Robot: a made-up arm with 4 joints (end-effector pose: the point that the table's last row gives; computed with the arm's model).
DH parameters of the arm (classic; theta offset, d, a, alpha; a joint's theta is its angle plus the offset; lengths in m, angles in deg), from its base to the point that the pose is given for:
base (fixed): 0 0.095 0 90
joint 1: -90 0.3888 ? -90
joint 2: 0 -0.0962 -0.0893 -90
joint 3: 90 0.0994 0.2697 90
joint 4: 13.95 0 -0.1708 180
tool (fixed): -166.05 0.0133 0 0
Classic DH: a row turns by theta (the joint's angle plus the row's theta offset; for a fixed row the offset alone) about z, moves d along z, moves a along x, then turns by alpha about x.
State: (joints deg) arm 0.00 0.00 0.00 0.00
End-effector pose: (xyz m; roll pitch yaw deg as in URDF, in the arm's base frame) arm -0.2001 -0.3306 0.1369 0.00 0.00 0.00
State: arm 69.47 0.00 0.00 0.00
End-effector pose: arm -0.1094 -0.3306 -0.0777 0.00 -69.47 0.00
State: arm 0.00 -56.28 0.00 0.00
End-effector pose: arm -0.2001 -0.2711 0.0428 -56.28 0.00 0.00
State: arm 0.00 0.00 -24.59 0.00
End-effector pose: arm -0.1962 -0.3306 0.0924 0.00 -24.59 0.00
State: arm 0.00 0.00 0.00 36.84
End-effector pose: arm -0.2579 -0.4217 0.1369 0.00 0.00 -36.84
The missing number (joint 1, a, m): 0.0607
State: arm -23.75 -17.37 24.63 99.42
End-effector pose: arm -0.2883 -0.3713 0.4266 -47.17 -22.90 -89.46
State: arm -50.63 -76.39 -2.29 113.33
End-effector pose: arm -0.3014 -0.3122 0.4551 -68.61 -60.42 -27.96
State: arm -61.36 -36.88 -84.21 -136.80
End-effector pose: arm -0.4406 -0.3565 0.0207 0.58 24.23 172.93
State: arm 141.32 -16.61 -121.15 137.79
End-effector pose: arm 0.1216 -0.4503 0.4224 -100.31 -34.31 -92.74
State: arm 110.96 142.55 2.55 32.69
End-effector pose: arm 0.2405 -0.4356 -0.0783 43.99 -63.12 92.77
